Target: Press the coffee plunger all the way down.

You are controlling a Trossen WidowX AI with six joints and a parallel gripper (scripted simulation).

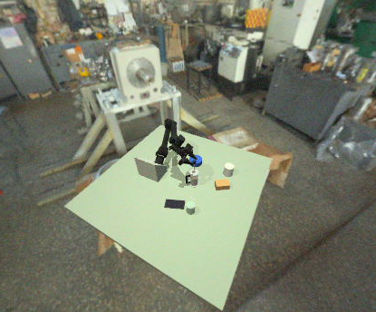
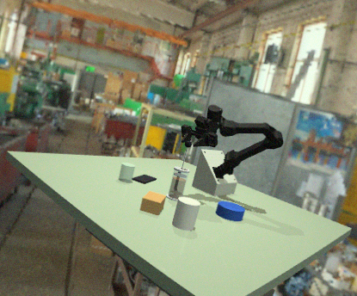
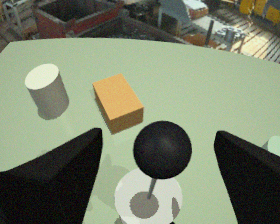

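My gripper tip is now 13 cm above the coffee press, 2 cm past it and 1 cm to the left of it. From my gripper tip the other things lie so: blue disc: 23 cm below, 22 cm to the left, 13 cm behind; then orange block: 23 cm below, 20 cm ahead, 9 cm to the left.
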